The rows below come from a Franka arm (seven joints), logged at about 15 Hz.
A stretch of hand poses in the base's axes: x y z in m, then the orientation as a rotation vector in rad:
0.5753, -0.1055, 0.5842, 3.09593, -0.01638, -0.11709
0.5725, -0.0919, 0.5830, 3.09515, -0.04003, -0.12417
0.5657, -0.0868, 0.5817, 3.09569, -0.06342, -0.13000
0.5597, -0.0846, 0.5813, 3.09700, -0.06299, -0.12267
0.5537, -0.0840, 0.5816, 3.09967, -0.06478, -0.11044
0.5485, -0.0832, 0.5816, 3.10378, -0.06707, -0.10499
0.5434, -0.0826, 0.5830, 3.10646, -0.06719, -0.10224
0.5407, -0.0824, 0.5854, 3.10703, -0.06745, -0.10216
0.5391, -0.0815, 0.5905, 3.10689, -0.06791, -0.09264
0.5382, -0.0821, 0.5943, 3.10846, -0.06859, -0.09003
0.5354, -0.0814, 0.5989, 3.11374, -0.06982, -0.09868
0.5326, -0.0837, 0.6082, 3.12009, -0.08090, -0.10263
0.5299, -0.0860, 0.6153, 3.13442, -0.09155, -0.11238
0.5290, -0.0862, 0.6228, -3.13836, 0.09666, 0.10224
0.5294, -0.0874, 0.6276, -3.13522, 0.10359, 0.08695
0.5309, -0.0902, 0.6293, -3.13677, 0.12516, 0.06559
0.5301, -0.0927, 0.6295, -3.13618, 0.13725, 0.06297
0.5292, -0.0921, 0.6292, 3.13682, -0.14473, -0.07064
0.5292, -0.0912, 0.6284, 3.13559, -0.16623, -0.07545
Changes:
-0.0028, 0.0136, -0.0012, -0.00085, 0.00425, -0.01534
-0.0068, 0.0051, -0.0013, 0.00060, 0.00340, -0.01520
-0.0060, 0.0022, -0.0004, 0.00092, -0.00477, 0.00035
-0.0060, 0.0006, 0.0003, 0.00204, -0.00801, -0.00104
-0.0052, 0.0008, 0.0000, 0.00384, -0.00371, -0.00149
-0.0051, 0.0006, 0.0014, 0.00255, -0.00188, -0.00010
-0.0027, 0.0002, 0.0024, 0.00057, -0.00008, -0.00018
-0.0016, 0.0009, 0.0051, -0.00057, -0.00611, -0.00019
-0.0009, -0.0006, 0.0038, 0.00146, -0.00175, -0.00043
-0.0028, 0.0007, 0.0046, 0.00566, 0.00532, -0.00096
-0.0028, -0.0023, 0.0093, 0.00656, 0.00216, -0.00724
-0.0027, -0.0023, 0.0071, 0.01487, 0.00546, -0.00709
-0.0009, -0.0002, 0.0075, 0.00359, -0.00666, -0.00330
0.0004, -0.0012, 0.0048, 0.00293, -0.00977, -0.00458
0.0015, -0.0028, 0.0017, -0.00264, -0.01354, -0.01367
-0.0008, -0.0025, 0.0002, -0.00009, -0.00166, -0.00771
-0.0009, 0.0006, -0.0003, -0.00230, 0.00498, -0.00469
0.0000, 0.0009, -0.0008, -0.00022, 0.00307, -0.01371

